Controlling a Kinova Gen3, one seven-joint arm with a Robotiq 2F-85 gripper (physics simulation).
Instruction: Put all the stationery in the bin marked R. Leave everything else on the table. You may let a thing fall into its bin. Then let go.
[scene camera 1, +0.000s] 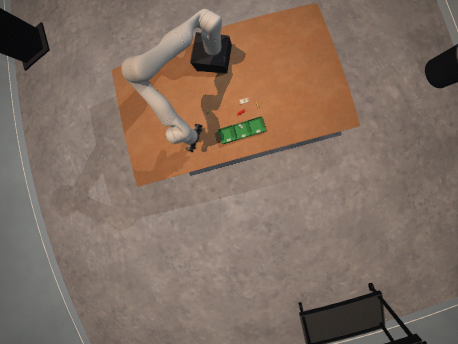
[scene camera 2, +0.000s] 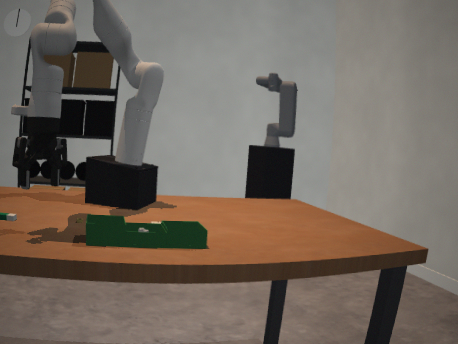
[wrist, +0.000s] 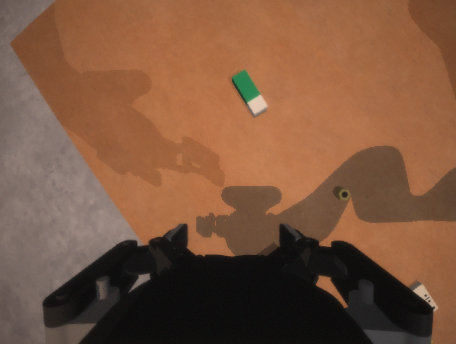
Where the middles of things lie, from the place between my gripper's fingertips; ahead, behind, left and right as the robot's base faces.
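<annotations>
With the green-and-white eraser (wrist: 246, 88) as the reference, my hand is 110 mm to the left of it, 140 mm past it and 100 mm above it. The green three-part bin (scene camera 2: 101, 230) is 230 mm to the left of my hand, 50 mm ahead of it and 80 mm below it.
</annotations>
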